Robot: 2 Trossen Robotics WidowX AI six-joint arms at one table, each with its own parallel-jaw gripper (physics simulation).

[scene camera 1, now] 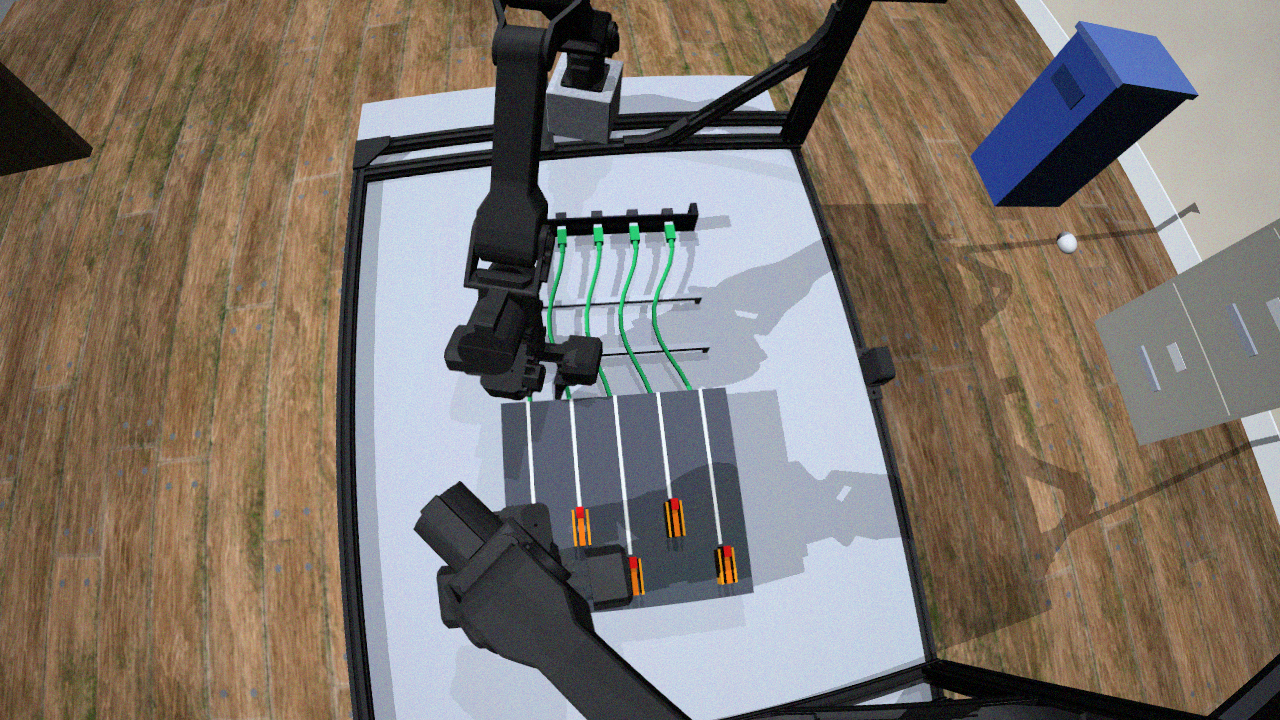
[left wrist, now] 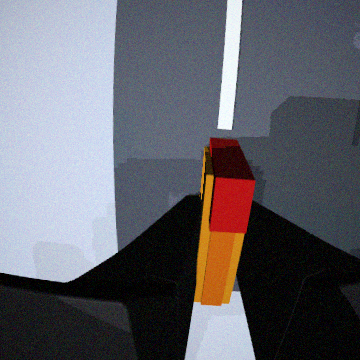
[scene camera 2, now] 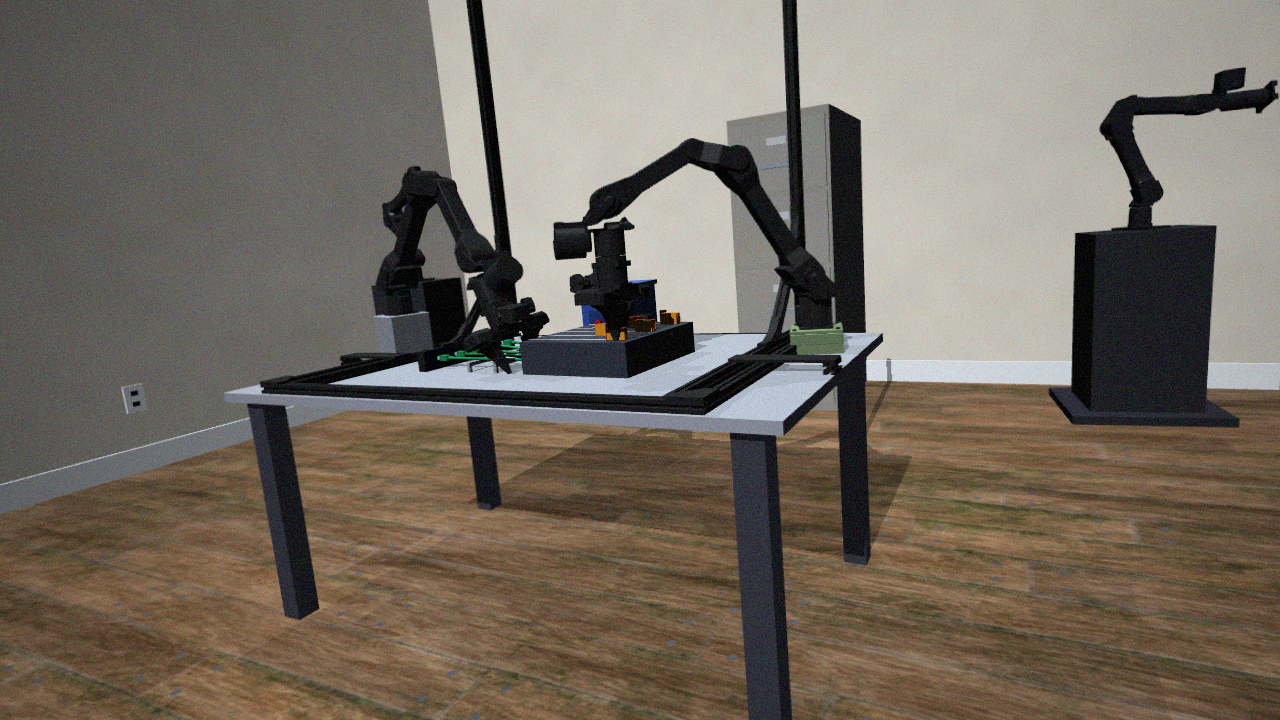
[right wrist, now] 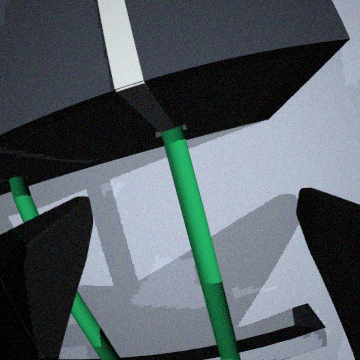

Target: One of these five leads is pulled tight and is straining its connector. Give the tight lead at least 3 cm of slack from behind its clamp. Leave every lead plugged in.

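Where they show: left gripper, between the fingertips: [scene camera 2: 617, 339]; right gripper, between the fingertips: [scene camera 1: 530, 397] [right wrist: 196, 205]; left arm's base, origin of its link: [scene camera 2: 816, 326]; right arm's base, origin of its link: [scene camera 1: 585, 75] [scene camera 2: 401, 313].
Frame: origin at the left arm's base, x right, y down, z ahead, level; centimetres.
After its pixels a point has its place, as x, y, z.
Note:
A dark grey block [scene camera 1: 687, 465] @(2.6, -1.9, 42.7) [scene camera 2: 587, 357] [right wrist: 232, 43] carries five white lead lines with orange-and-red clamps. My left gripper [scene camera 1: 555, 543] [scene camera 2: 612, 325] @(-18.4, -2.0, 36.2) [left wrist: 213, 208] @(-18.4, -2.0, 36.2) is shut on the leftmost clamp [left wrist: 228, 203] @(-17.9, -5.0, 37.9), which is hidden under it in scene camera 1. Green leads [scene camera 1: 627, 286] @(5.9, 2.1, 68.7) run from the block to a black connector bar [scene camera 1: 623, 223] @(9.3, 1.9, 78.6). My right gripper [scene camera 1: 543, 382] @(-11.6, 4.1, 59.0) [scene camera 2: 495, 350] [right wrist: 196, 205] @(-11.6, 4.1, 59.0) is open at the block's far edge. The straight leftmost lead [right wrist: 193, 221] @(-11.5, 2.0, 59.2) passes between its fingers, untouched. The neighbouring lead [right wrist: 21, 200] @(-7.3, 2.0, 56.1) lies beside the finger at the left of the right wrist view.
Other clamps [scene camera 1: 582, 526] @(-11.5, -4.3, 40.5) [scene camera 1: 636, 575] @(-8.0, -4.3, 33.3) [scene camera 1: 675, 517] @(-1.5, -4.3, 37.6) [scene camera 1: 726, 565] @(1.6, -4.3, 30.3) stand on the block. Two thin rods [scene camera 1: 637, 303] @(6.5, 3.0, 66.4) [scene camera 1: 666, 350] @(7.2, 2.0, 58.1) cross the leads. A black rail frame [scene camera 1: 347, 357] @(-33.9, 2.7, 73.0) borders the table. A green box [scene camera 2: 817, 337] @(-5.0, 1.4, -0.2) sits at the left arm's base.

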